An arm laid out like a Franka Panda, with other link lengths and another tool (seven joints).
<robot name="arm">
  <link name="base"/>
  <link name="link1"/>
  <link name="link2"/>
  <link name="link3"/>
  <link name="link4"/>
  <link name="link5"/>
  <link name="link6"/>
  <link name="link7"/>
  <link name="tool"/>
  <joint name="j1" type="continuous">
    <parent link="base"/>
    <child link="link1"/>
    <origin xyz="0 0 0.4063" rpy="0 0 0"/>
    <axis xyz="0 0 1"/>
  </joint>
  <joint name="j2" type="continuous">
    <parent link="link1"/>
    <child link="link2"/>
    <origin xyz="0 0 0" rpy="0 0 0"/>
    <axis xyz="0 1 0"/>
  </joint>
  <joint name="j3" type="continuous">
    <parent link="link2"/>
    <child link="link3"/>
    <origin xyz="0 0 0.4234" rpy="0 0 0"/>
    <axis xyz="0 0 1"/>
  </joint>
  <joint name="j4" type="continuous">
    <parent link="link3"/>
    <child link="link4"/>
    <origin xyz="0.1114 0 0" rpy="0 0 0"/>
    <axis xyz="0 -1 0"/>
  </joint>
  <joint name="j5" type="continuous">
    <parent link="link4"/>
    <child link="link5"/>
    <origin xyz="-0.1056 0 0.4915" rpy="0 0 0"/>
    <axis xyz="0 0 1"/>
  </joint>
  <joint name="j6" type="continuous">
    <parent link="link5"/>
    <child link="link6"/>
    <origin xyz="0 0 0" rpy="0 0 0"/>
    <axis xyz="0 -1 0"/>
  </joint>
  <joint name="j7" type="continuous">
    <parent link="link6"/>
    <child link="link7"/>
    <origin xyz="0.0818 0 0" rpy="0 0 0"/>
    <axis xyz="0 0 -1"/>
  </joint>
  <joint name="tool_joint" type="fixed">
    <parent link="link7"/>
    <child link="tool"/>
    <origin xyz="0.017 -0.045 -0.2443" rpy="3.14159 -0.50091 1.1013"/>
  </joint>
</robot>
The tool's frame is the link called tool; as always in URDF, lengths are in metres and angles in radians. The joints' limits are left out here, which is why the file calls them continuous.
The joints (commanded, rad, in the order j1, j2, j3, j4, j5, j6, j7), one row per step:
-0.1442 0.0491 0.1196 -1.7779 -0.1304 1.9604 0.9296
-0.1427 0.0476 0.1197 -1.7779 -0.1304 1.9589 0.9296
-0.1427 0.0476 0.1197 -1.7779 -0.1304 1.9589 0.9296
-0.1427 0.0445 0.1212 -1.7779 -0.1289 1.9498 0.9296
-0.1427 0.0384 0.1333 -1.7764 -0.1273 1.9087 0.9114
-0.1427 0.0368 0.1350 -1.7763 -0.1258 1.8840 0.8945
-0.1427 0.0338 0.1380 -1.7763 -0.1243 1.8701 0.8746
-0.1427 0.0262 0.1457 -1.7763 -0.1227 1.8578 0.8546
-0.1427 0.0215 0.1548 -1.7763 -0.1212 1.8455 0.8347
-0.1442 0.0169 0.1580 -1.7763 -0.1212 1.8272 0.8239
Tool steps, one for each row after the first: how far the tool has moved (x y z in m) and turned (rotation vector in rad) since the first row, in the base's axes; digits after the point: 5 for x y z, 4 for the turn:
-0.00046 0.00117 0.00096 -0.0002 0.0000 0.0014
-0.00046 0.00117 0.00096 -0.0002 0.0000 0.0014
-0.00301 0.00250 0.00233 0.0008 0.0059 0.0015
-0.01172 0.01051 0.00427 -0.0008 0.0412 0.0262
-0.01706 0.01131 0.00359 -0.0014 0.0660 0.0414
-0.01986 0.01314 0.00472 -0.0024 0.0791 0.0621
-0.02277 0.01840 0.00918 -0.0040 0.0860 0.0878
-0.02514 0.02454 0.01160 -0.0052 0.0958 0.1149
-0.02980 0.02529 0.01358 -0.0067 0.1107 0.1252

